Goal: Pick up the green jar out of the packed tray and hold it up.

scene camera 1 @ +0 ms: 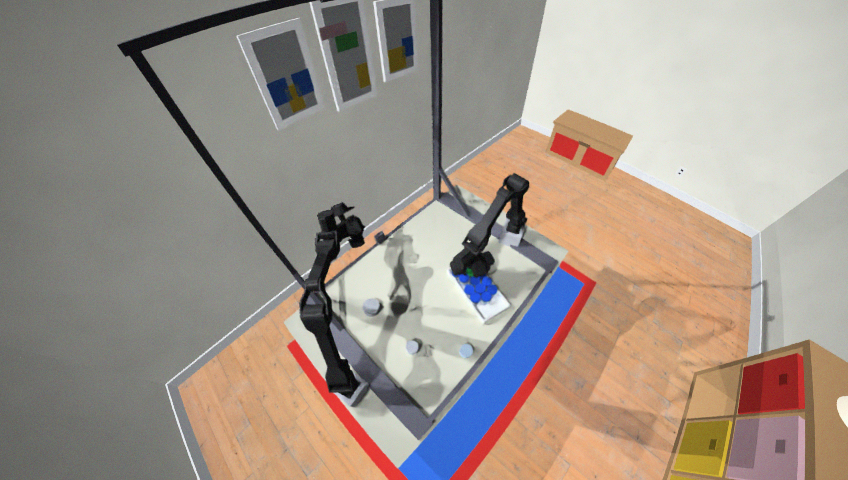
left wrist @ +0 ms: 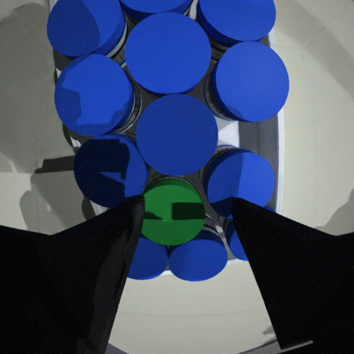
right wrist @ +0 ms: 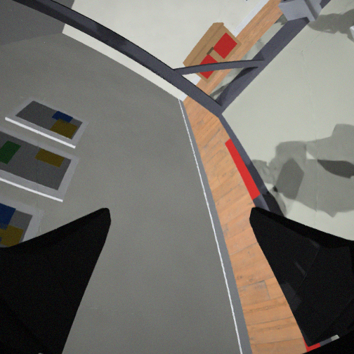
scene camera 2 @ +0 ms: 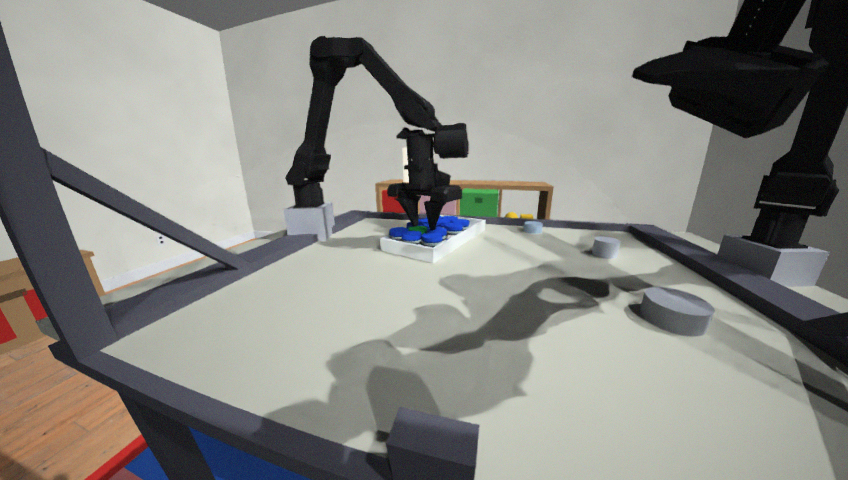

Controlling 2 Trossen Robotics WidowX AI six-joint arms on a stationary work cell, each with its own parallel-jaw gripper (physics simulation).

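The green jar stands in the white tray, its lid showing among several blue-lidded jars. My left gripper is open and points down low over the green lid, with nothing held. In the left wrist view the left fingertip overlaps the lid's left edge; the right fingertip lies over a blue lid, away from the green one. The jar bodies are mostly hidden. My right gripper is open and empty, raised far from the tray.
A large grey cylinder, a smaller grey cylinder and a pale blue one stand on the table. A dark block sits at its edge. Blue jars closely surround the green one.
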